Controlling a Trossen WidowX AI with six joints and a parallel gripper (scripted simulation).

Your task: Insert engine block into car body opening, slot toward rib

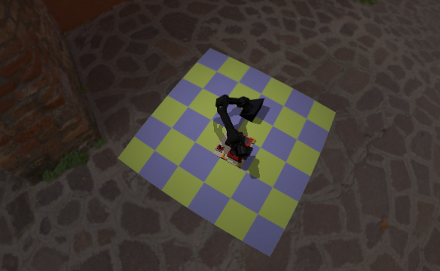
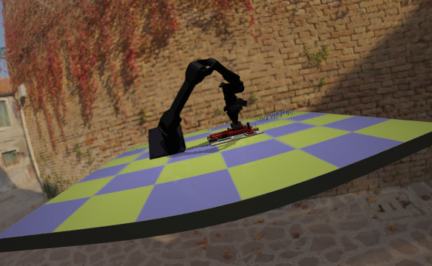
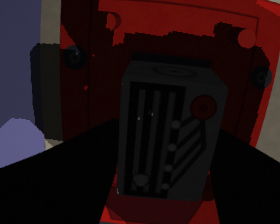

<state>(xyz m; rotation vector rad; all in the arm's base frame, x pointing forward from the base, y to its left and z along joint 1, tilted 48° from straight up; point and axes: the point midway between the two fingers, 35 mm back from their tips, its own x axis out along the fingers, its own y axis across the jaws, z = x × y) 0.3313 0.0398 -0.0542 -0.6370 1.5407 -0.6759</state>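
Now: the grey ribbed engine block 1 cm below my gripper tip. From my gripper tip the other things lie so: beige base plate: 4 cm below, 3 cm to the right, 3 cm behind.
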